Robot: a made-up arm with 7 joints.
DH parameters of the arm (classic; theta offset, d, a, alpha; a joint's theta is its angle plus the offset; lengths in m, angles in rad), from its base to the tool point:
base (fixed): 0 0 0 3.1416
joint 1: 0 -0.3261 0 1.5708
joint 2: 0 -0.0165 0 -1.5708
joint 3: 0 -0.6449 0 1.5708
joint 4: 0 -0.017 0 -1.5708
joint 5: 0 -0.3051 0 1.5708
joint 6: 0 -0.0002 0 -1.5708
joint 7: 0 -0.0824 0 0
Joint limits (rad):
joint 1: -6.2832..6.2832
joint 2: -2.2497..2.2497
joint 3: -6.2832..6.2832
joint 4: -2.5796..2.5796
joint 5: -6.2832..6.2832
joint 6: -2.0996..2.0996
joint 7: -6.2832..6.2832
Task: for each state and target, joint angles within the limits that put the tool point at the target. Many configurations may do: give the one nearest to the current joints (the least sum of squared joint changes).
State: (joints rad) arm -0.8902 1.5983 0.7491 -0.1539 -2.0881 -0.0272 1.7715
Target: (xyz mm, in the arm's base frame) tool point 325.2 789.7 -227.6
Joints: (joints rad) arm -1.1008 2.2411 0.8281 -0.3269 -2.0884 0.0541 1.7715
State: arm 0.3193 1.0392 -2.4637 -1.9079 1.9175 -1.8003 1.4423
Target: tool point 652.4 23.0 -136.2
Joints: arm -0.2658 1.8609 -2.8567 -1.3859 2.1051 -1.6237 1.4423
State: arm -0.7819 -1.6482 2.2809 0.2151 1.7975 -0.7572 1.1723
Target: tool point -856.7 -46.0 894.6
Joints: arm -0.0352 -0.9934 2.2769 -0.0275 1.7879 -0.2859 1.1723
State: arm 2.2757 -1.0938 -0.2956 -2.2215 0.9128 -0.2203 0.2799
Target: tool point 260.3 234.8 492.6
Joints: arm 2.5369 -0.5530 -0.1555 -2.5179 0.9084 -0.3295 0.2799
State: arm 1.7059 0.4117 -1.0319 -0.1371 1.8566 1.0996 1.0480
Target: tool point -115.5 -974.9 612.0
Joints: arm 1.6364 1.2400 -1.0512 0.0143 1.8399 0.5568 1.0480
